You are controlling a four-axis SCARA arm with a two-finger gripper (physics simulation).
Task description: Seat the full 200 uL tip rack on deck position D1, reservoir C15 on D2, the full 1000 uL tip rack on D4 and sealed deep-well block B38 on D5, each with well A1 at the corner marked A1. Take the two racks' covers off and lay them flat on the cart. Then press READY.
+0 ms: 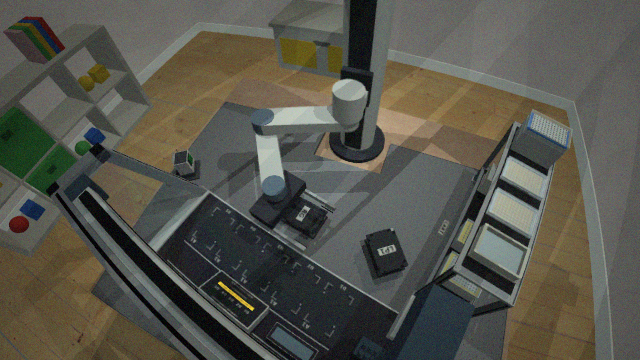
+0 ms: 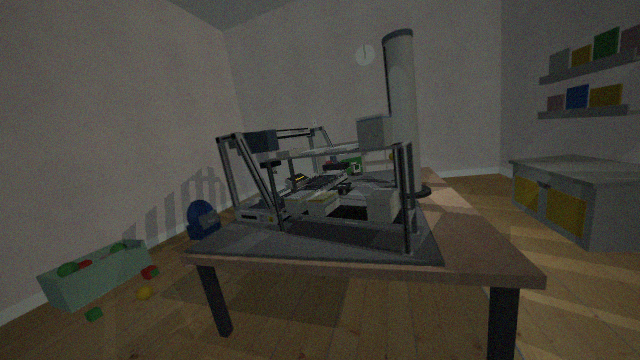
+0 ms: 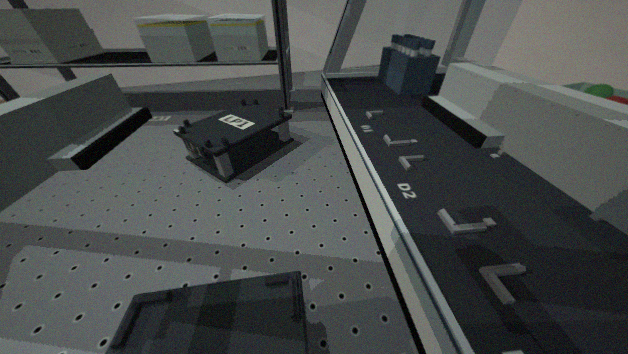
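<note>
My gripper (image 1: 318, 228) (image 3: 290, 90) is open and empty, above the black RG stand (image 1: 300, 215) (image 3: 215, 320). The dark deck (image 1: 200, 272) (image 3: 360, 95) has corner brackets and D labels; no labware shows seated on it. The shelf rack (image 1: 492, 281) (image 2: 404, 200) holds a tall box with a blue-rimmed top (image 1: 548, 129) (image 2: 374, 132), two cream plates (image 1: 525, 176) (image 1: 513, 211) and an open pale-blue reservoir (image 1: 500, 250) on top. Yellow-banded boxes (image 3: 175, 37) (image 3: 240, 37) and a grey box (image 3: 45, 35) stand on its lower shelf. Identity codes and the READY button are unreadable.
The black LP1 stand (image 1: 386, 251) (image 3: 235, 130) stands between deck and rack. A CART label (image 1: 443, 227) lies by the rack. A blue block of capped tubes (image 3: 410, 67) stands at the deck's D1 end. A panel with a yellow bar (image 1: 235, 296) and a screen (image 1: 292, 342) border the deck.
</note>
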